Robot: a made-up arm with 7 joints.
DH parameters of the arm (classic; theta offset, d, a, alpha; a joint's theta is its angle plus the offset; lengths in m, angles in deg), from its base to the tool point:
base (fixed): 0 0.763 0.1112 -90
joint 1: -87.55 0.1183 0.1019 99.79
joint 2: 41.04 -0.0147 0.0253 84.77
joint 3: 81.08 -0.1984 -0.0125 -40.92
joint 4: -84.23 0.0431 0.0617 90
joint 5: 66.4 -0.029 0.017 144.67
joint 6: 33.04 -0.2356 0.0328 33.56
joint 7: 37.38 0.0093 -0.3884 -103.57
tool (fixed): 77.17 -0.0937 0 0
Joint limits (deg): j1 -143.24..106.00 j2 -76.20..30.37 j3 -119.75..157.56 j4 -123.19..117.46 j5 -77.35..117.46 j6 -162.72..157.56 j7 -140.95..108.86
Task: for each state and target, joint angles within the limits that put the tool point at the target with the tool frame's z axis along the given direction. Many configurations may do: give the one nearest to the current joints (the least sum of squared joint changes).
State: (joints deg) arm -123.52 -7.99 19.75 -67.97 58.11 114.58 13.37
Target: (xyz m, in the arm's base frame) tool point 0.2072 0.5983 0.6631 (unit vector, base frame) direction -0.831 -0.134 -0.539
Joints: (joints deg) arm -83.11 -57.25 25.07 -52.12 75.53 103.06 -22.85
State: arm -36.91 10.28 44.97 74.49 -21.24 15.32 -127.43
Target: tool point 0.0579 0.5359 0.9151 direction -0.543 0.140 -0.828
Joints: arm -72.34 -21.08 40.45 88.48 9.38 59.03 -108.50
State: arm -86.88 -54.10 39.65 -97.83 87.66 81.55 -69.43
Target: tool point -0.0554 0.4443 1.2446 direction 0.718 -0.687 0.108
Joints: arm -46.24 -44.95 -2.31 -60.12 117.46 33.39 -54.50
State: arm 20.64 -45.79 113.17 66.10 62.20 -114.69 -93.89
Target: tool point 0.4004 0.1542 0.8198 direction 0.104 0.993 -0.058
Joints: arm 48.84 9.07 95.64 77.19 83.40 -109.00 -112.79
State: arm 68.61 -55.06 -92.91 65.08 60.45 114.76 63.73
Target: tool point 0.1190 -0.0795 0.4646 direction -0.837 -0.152 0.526
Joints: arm 56.69 -38.47 -107.28 54.14 50.87 108.11 72.33
